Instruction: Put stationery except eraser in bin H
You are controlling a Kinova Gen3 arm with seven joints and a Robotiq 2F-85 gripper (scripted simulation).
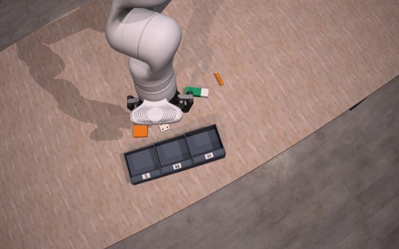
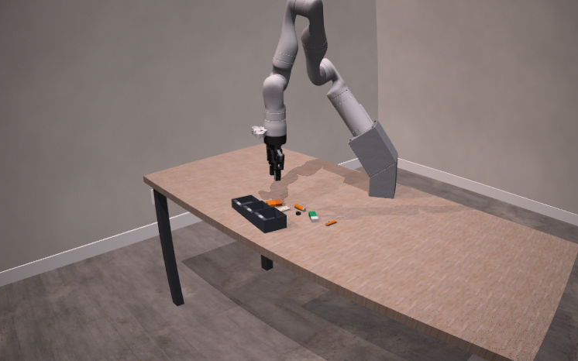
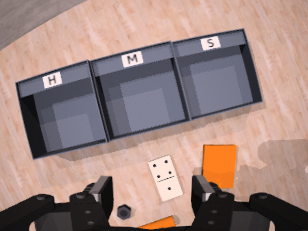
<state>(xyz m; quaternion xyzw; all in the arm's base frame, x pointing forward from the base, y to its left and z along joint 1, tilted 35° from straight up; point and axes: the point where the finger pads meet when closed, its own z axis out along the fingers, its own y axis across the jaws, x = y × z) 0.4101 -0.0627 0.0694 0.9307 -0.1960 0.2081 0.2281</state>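
My hand is 140 mm above the orange notepad, 60 mm to the left of it and 50 mm past it. Round my hand: black nut (140 mm below, 60 mm to the left, 50 mm behind); bin marked H (130 mm below, 60 mm ahead, 20 mm to the right); domino (140 mm below, 30 mm behind).
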